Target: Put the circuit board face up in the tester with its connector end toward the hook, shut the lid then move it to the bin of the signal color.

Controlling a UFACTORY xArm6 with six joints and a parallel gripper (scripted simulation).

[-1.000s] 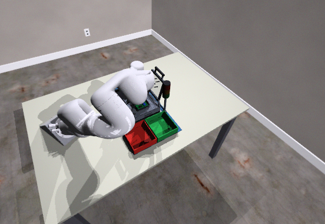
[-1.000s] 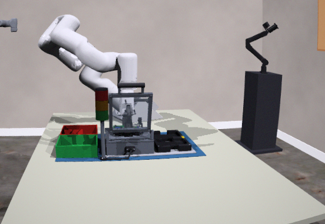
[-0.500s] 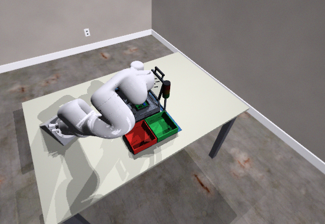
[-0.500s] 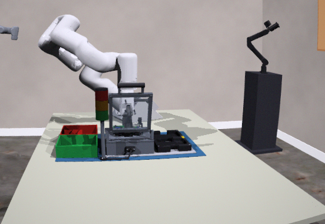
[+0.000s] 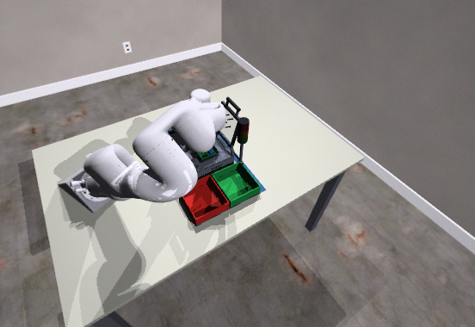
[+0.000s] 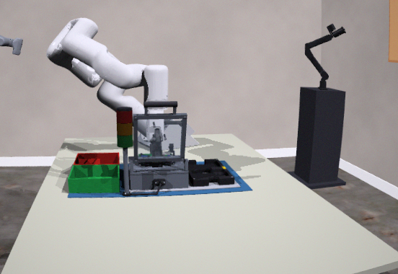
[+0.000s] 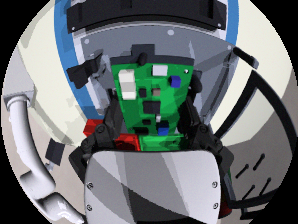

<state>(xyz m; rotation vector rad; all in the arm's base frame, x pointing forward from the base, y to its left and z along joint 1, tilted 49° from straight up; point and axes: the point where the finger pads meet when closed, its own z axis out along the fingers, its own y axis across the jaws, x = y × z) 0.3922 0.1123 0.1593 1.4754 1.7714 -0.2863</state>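
The green circuit board is right at my hand. From my hand the other things lie so: tester plate 1 cm ahead, 1 cm to the left, 1 cm below; then green bin 5 cm ahead, 20 cm to the right, 7 cm below; then clear lid 12 cm ahead, 10 cm above.
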